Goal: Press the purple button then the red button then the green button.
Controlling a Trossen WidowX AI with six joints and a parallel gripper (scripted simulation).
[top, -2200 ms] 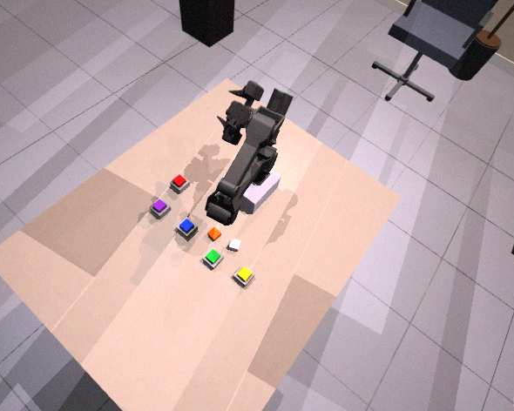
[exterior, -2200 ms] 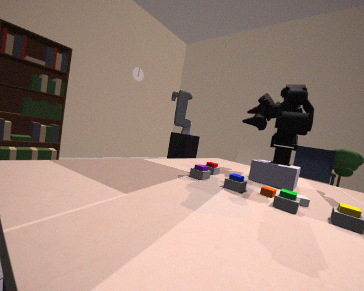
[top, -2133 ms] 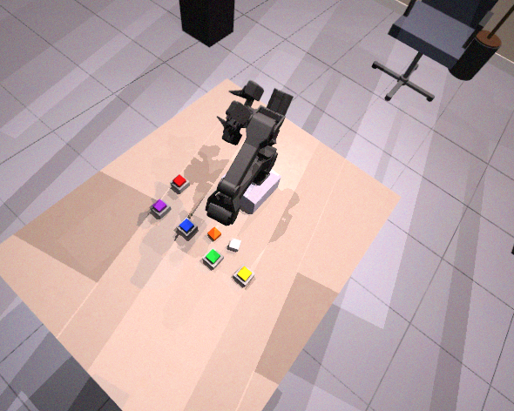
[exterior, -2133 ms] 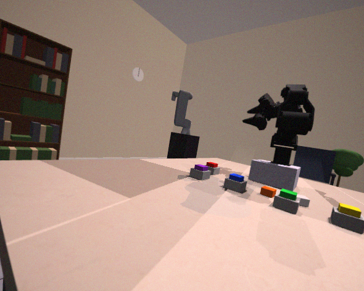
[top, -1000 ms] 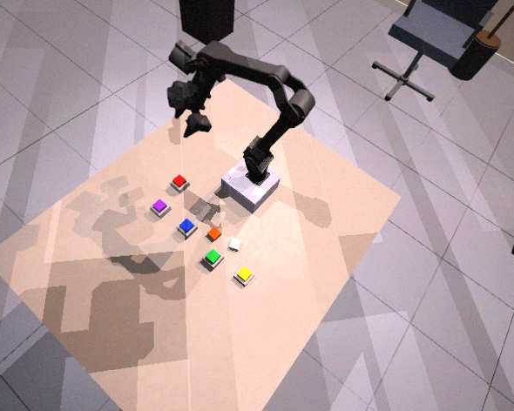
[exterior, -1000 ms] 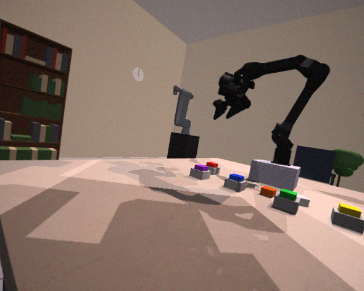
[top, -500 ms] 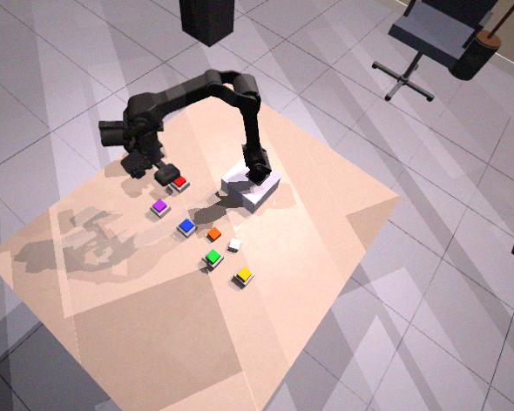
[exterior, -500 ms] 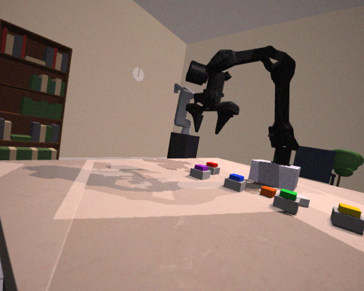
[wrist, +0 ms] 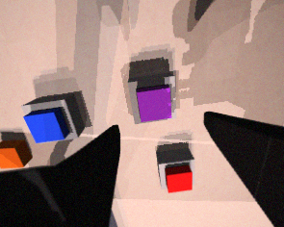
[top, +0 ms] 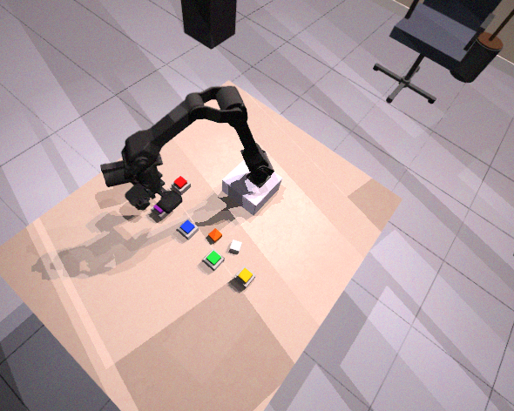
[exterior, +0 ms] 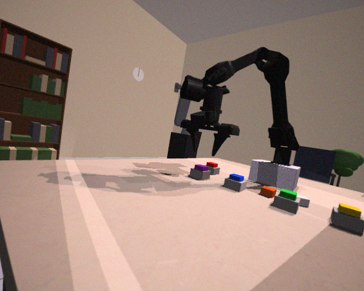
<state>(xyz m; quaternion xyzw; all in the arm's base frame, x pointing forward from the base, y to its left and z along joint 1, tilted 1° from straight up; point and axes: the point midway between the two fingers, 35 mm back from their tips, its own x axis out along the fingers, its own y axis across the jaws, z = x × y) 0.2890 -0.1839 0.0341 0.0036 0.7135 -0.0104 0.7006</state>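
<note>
My gripper tip is now 40 mm above the purple button. Round my gripper tip: orange block 200 mm to the left, 70 mm below, 50 mm behind; blue button 120 mm to the left, 40 mm below; red button 110 mm behind, 40 mm below, 20 mm to the right.
</note>
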